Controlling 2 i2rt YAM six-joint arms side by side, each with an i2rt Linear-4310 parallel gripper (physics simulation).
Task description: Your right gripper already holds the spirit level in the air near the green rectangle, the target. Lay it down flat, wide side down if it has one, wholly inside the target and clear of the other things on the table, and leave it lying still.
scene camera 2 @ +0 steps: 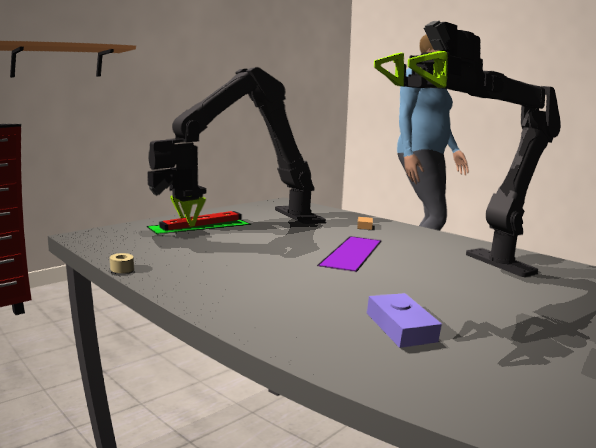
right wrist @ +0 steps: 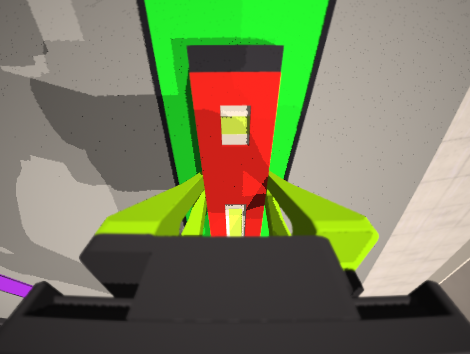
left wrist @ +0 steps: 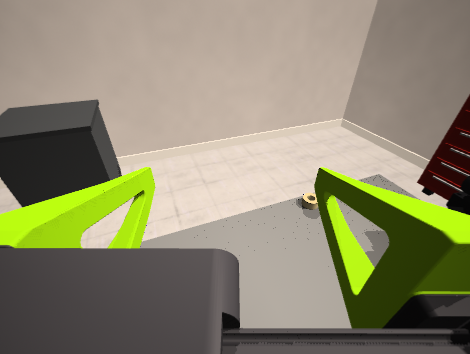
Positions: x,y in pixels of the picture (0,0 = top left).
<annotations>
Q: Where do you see a violet box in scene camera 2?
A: At 401,318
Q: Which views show the red spirit level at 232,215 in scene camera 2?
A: Scene camera 2 and the right wrist view only.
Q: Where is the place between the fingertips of my right gripper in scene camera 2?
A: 188,224
</annotations>
